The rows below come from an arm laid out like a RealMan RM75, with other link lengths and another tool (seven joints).
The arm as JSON. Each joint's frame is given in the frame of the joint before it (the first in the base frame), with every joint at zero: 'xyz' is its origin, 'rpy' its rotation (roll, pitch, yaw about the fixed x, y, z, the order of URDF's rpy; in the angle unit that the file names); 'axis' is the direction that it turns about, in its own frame. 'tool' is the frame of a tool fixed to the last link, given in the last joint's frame.
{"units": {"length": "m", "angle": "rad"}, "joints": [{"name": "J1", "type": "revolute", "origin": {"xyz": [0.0, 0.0, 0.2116], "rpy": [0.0, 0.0, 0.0]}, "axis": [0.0, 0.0, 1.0]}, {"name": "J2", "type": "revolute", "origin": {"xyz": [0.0, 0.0, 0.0], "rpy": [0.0, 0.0, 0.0]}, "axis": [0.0, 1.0, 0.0]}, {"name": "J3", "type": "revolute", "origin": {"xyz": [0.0, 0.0, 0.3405], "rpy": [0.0, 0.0, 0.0]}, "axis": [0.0, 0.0, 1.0]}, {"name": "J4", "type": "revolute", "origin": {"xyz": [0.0, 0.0, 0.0], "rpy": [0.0, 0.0, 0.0]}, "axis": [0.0, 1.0, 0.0]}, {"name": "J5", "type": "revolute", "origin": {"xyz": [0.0, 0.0, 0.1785], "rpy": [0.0, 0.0, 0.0]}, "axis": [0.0, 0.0, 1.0]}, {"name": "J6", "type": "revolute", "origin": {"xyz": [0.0, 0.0, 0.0], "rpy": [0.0, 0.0, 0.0]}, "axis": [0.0, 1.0, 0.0]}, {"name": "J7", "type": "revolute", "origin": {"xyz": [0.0, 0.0, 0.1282], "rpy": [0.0, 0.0, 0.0]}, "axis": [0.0, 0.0, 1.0]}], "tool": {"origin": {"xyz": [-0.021, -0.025, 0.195], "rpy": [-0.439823, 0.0, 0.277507]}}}
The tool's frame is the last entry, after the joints.
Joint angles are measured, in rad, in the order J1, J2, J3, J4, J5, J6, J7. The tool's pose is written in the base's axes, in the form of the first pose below.
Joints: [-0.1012 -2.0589 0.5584 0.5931 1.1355 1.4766 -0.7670]
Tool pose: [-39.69, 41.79, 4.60, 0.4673, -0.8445, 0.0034, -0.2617]
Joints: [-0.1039 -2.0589 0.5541 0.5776 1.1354 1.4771 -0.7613]
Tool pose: [-39.90, 41.81, 4.44, 0.4683, -0.8434, -0.0008, -0.2636]
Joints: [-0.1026 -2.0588 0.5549 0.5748 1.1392 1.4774 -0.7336]
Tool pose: [-39.97, 41.74, 4.33, 0.4696, -0.8460, 0.0053, -0.2526]
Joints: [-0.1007 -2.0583 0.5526 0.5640 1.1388 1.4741 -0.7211]
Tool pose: [-40.39, 41.62, 4.25, 0.4720, -0.8458, 0.0019, -0.2486]
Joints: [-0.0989 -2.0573 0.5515 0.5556 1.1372 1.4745 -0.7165]
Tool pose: [-40.63, 41.50, 4.22, 0.4732, -0.8453, -0.0008, -0.2483]
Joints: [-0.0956 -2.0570 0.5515 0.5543 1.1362 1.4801 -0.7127]
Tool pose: [-40.61, 41.33, 4.24, 0.4736, -0.8452, 0.0007, -0.2477]
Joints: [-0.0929 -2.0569 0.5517 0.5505 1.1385 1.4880 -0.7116]
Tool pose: [-40.53, 41.15, 4.09, 0.4717, -0.8458, 0.0015, -0.2492]
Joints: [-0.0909 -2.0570 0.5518 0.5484 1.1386 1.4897 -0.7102]
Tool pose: [-40.59, 41.05, 4.04, 0.4716, -0.8459, 0.0008, -0.2492]
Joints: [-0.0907 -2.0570 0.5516 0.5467 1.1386 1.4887 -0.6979]
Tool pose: [-40.65, 41.04, 4.05, 0.4731, -0.8464, 0.0030, -0.2444]
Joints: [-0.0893 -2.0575 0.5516 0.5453 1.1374 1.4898 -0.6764]
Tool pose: [-40.68, 40.96, 4.11, 0.4759, -0.8471, 0.0082, -0.2366]
